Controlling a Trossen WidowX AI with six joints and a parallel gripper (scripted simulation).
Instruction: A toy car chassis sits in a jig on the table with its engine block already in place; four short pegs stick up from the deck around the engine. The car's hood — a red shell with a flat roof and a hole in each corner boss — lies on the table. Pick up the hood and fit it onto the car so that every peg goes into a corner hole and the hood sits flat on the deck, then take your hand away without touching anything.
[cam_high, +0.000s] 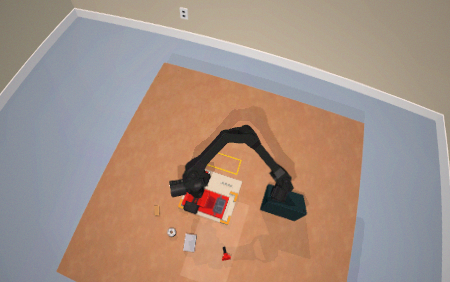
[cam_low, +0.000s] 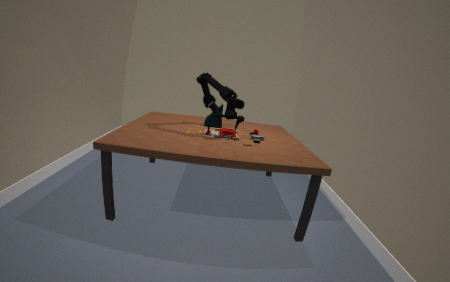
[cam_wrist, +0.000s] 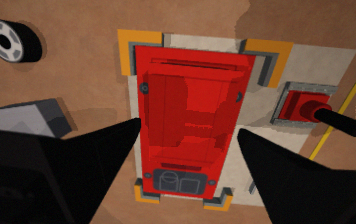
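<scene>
Now: the red hood 10 mm below my gripper tip. Round my gripper tip: tan block (170 mm ahead, 120 mm to the left, 40 mm below).
</scene>
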